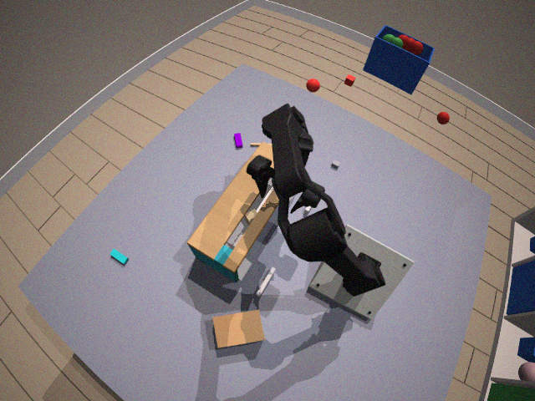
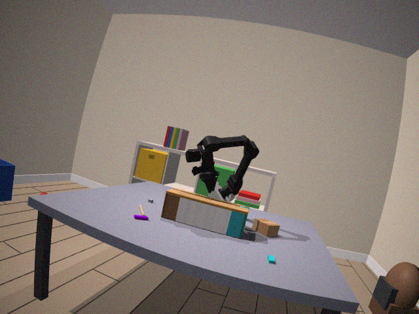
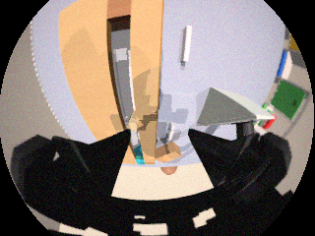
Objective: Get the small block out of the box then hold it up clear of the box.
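The long box lies 4 cm ahead of my gripper tip, 1 cm to the left of it and 9 cm below it. Round my gripper tip: small tan block 5 cm ahead, 4 cm to the left, 7 cm below; then tan box 7 cm behind, 31 cm to the left, 13 cm below; then wooden stick 15 cm ahead, 28 cm to the right, 15 cm below.
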